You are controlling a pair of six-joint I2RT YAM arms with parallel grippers.
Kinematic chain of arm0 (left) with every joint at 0, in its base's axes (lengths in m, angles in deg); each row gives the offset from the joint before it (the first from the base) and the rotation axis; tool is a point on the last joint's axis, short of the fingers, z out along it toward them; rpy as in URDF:
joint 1: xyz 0 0 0.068 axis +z
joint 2: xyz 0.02 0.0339 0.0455 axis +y
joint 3: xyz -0.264 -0.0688 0 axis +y
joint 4: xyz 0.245 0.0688 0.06 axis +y
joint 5: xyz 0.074 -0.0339 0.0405 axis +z
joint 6: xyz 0.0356 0 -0.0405 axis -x
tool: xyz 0 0 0 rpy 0 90 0
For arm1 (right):
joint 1: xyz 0 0 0.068 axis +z
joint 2: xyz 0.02 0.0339 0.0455 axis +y
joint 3: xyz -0.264 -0.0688 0 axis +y
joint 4: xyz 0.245 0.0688 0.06 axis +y
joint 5: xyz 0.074 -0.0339 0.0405 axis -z
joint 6: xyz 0.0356 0 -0.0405 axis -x
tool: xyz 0 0 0 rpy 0 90 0
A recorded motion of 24 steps. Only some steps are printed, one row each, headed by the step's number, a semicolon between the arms.
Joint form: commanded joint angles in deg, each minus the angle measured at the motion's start. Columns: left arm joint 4, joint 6, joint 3, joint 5, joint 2, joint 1; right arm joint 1, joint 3, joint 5, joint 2, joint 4, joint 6.
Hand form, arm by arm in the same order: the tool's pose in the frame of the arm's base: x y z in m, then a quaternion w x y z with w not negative. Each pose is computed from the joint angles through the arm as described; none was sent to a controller.
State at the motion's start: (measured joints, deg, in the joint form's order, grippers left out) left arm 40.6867 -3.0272 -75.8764 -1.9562 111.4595 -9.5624; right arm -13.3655 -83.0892 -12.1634 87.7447 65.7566 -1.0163
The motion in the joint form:
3: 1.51 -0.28 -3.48 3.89 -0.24 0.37; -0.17 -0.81 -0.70 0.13 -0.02 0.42
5: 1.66 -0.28 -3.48 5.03 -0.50 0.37; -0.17 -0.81 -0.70 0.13 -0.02 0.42
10: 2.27 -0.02 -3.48 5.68 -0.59 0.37; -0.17 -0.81 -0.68 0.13 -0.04 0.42
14: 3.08 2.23 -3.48 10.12 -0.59 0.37; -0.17 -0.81 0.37 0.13 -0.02 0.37
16: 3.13 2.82 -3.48 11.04 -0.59 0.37; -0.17 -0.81 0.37 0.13 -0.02 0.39
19: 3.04 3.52 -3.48 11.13 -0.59 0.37; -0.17 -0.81 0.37 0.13 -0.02 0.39
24: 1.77 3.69 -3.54 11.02 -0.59 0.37; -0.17 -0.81 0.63 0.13 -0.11 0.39
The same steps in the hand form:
3: 0.3806 -0.0604 0.1759 0.13931 0.10547 0.98457 0.00957; 0.2901 -0.0617 0.3182 0.18632 0.10075 0.97317 0.08985
5: 0.3802 -0.0596 0.1775 0.14074 0.10404 0.98438 0.01936; 0.2901 -0.0617 0.3182 0.18632 0.10075 0.97317 0.08985
10: 0.3790 -0.0590 0.1777 0.13657 0.10121 0.98513 0.02491; 0.2901 -0.0617 0.3182 0.18648 0.10076 0.97316 0.08965
14: 0.3779 -0.0560 0.1776 0.13260 0.07704 0.98628 0.06105; 0.2900 -0.0623 0.3181 0.18543 0.10292 0.97390 0.08083
16: 0.3779 -0.0555 0.1777 0.13303 0.07093 0.98621 0.06833; 0.2900 -0.0623 0.3181 0.18545 0.10275 0.97392 0.08079
19: 0.3781 -0.0554 0.1777 0.13428 0.06473 0.98647 0.06822; 0.2900 -0.0623 0.3181 0.18545 0.10275 0.97392 0.08079
24: 0.3806 -0.0559 0.1786 0.14572 0.06238 0.98515 0.06596; 0.2901 -0.0625 0.3181 0.18600 0.10307 0.97397 0.07848

